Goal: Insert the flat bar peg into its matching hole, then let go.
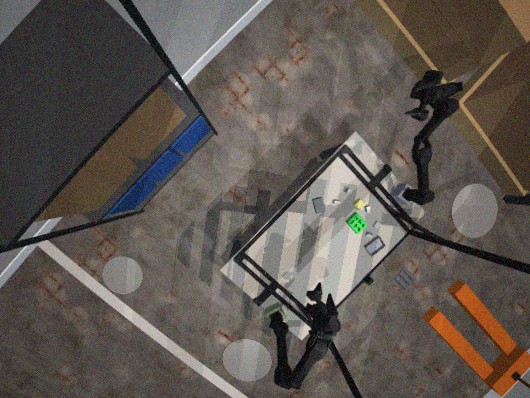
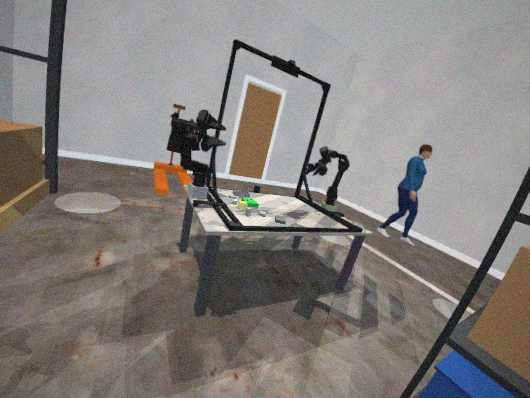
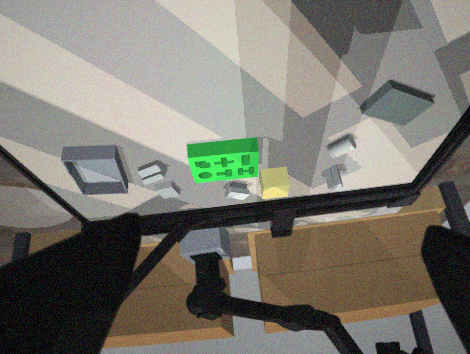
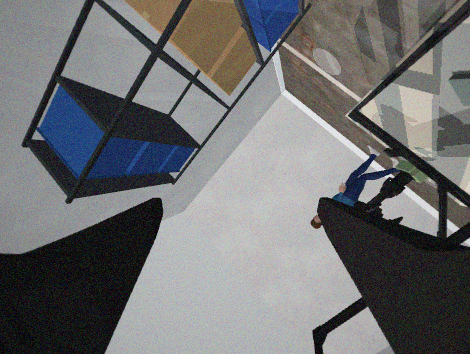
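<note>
The green peg board (image 1: pixel 356 223) (image 2: pixel 250 202) (image 3: pixel 223 161) lies on the table (image 1: pixel 319 253) (image 2: pixel 303 211) and has several shaped holes in its top. Several small grey pegs lie around it, among them a flat block (image 3: pixel 167 189), a paired piece (image 3: pixel 151 171) and a cylinder (image 3: pixel 342 145). I cannot tell for certain which is the flat bar. My left gripper (image 1: pixel 323 296) (image 2: pixel 315 167) is open and empty above the table's near end, far from the board. My right gripper (image 1: pixel 421 99) (image 2: pixel 221 135) (image 4: pixel 241 204) is open and empty, raised high beyond the table's other end.
A yellow cube (image 1: pixel 359 204) (image 2: pixel 242 204) (image 3: pixel 274 182) stands next to the board. A grey tray (image 3: pixel 89 152) and a dark slab (image 1: pixel 319 204) (image 3: pixel 388 102) also lie on the table. A black frame (image 1: pixel 291 202) (image 2: pixel 315 130) surrounds the table. A person (image 2: pixel 413 185) walks at the right.
</note>
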